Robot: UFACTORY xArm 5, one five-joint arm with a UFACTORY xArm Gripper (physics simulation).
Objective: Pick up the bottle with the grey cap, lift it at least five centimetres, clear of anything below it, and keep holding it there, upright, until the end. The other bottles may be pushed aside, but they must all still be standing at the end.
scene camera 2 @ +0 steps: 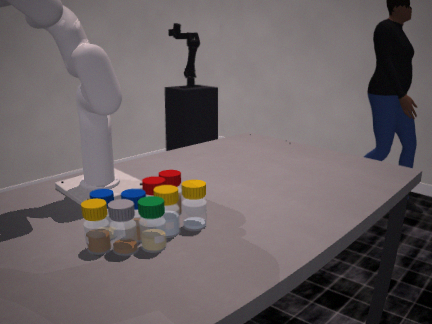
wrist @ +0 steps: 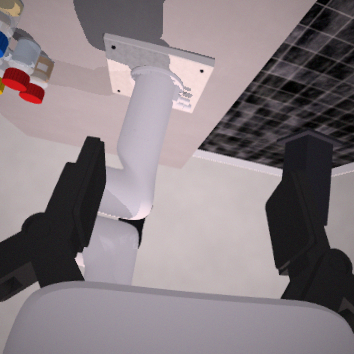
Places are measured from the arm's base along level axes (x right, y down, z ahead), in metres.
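Pixels of known places: gripper, fingertip midpoint: (wrist: 193,173); arm's base, origin of the base link: (scene camera 2: 99,183) (wrist: 156,82).
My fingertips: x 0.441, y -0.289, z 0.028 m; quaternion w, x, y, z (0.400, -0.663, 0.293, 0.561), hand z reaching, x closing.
Observation:
For each thing: its top centre in the pictures, then the offset to it from my fingertips. Level surfaces: height alone.
- bottle with the grey cap, middle of its top: (scene camera 2: 120,203) dx -0.353, dy +0.202, dz +0.367 m
- yellow-capped bottle, middle of its top: (scene camera 2: 93,203) dx -0.304, dy +0.202, dz +0.334 m
- green-capped bottle, middle of its top: (scene camera 2: 150,201) dx -0.412, dy +0.202, dz +0.387 m
- table, its level: dy +0.307 m
The bottle with the grey cap (scene camera 2: 122,227) stands upright in the front row of a cluster on the table, between a yellow-capped bottle (scene camera 2: 96,227) on its left and a green-capped bottle (scene camera 2: 152,225) on its right. It has a little brown content at the bottom. I cannot make it out in the wrist view, where part of the cluster shows at the top left. My gripper (wrist: 193,173) is wide open with nothing between its fingers, well away from the bottles. The gripper does not show in the scene view.
Behind stand two blue-capped bottles (scene camera 2: 102,196) (scene camera 2: 133,198), two red-capped bottles (scene camera 2: 153,184) (scene camera 2: 170,178) (wrist: 16,79) (wrist: 32,93) and two more yellow-capped ones (scene camera 2: 167,212) (scene camera 2: 194,206). The arm's base plate (scene camera 2: 70,185) (wrist: 195,77) is behind them on the table (scene camera 2: 300,200). A person (scene camera 2: 392,75) stands beyond.

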